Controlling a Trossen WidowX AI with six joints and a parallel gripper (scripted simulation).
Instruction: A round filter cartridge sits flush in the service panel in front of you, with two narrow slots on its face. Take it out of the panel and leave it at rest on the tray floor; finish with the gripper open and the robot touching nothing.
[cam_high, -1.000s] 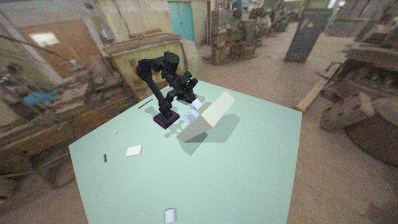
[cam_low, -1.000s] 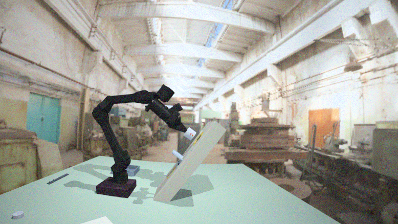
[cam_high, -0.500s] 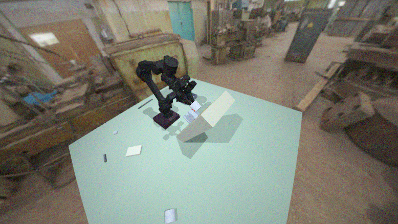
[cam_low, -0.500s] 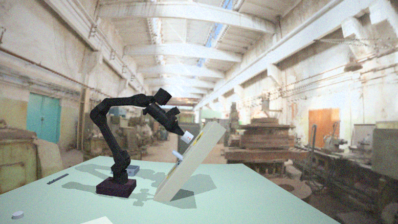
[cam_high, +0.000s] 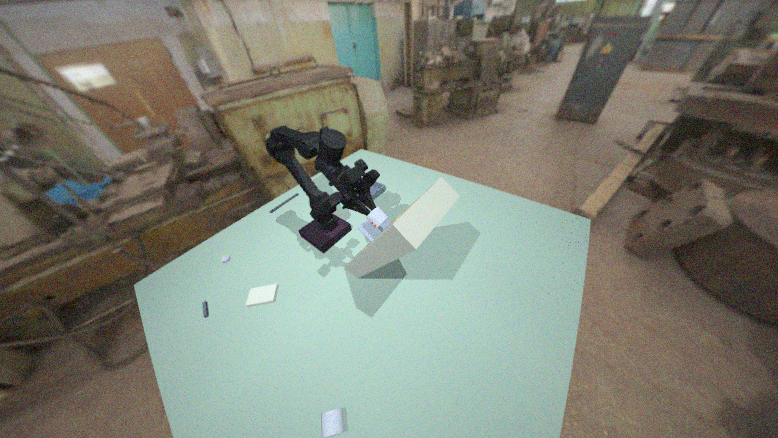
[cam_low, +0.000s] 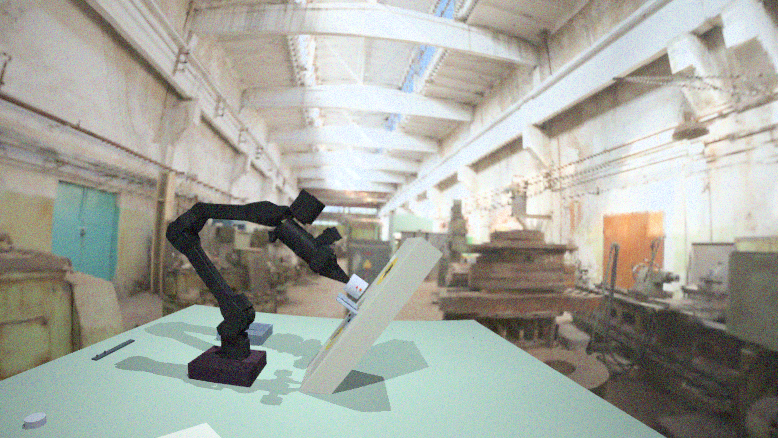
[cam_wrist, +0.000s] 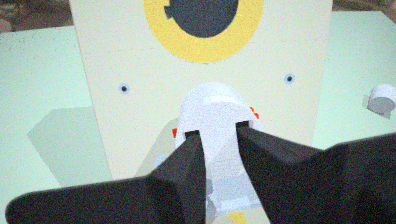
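My gripper tip is 1 cm short of the round filter cartridge and 1 cm above it. Round my gripper tip: white card: 35 cm to the right, 24 cm below, 22 cm behind.
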